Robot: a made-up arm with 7 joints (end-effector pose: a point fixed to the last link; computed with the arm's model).
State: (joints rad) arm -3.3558 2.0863 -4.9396 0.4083 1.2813 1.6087 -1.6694
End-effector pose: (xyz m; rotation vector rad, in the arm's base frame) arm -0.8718 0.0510 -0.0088 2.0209 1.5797 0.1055
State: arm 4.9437 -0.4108 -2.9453 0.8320 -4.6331 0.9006 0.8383
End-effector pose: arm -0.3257 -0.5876 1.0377 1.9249 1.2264 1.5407
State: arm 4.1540 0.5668 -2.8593 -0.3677 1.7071 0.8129 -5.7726
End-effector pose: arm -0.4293 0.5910 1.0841 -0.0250 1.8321 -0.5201
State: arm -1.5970 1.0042 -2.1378 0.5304 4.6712 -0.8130 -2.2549
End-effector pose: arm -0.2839 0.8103 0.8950 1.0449 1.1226 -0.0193
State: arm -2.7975 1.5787 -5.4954 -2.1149 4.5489 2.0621 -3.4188
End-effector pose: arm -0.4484 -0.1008 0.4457 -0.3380 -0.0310 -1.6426
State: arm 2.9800 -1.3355 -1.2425 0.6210 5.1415 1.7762 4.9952
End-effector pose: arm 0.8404 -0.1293 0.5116 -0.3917 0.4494 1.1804
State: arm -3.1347 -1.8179 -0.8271 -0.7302 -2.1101 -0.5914 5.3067
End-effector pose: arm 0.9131 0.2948 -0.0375 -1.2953 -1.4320 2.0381
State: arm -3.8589 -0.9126 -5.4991 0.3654 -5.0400 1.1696 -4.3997
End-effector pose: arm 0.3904 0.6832 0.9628 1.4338 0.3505 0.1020
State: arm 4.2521 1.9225 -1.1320 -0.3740 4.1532 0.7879 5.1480
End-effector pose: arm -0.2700 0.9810 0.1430 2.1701 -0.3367 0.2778
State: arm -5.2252 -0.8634 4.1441 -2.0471 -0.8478 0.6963 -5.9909
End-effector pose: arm -0.4633 -0.0724 0.7577 1.2038 1.5768 1.7215
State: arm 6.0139 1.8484 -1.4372 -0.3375 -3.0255 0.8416 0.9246
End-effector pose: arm 0.9992 -0.0095 0.0958 -0.5128 -1.6594 -0.8385
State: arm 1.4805 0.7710 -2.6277 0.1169 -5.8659 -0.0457 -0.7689
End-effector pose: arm 0.0931 -0.7311 1.1566 -1.8411 -1.7293 -0.5415
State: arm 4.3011 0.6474 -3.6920 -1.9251 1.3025 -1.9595 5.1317
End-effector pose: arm -0.2447 0.4426 0.4876 -0.8415 -1.4101 1.5417
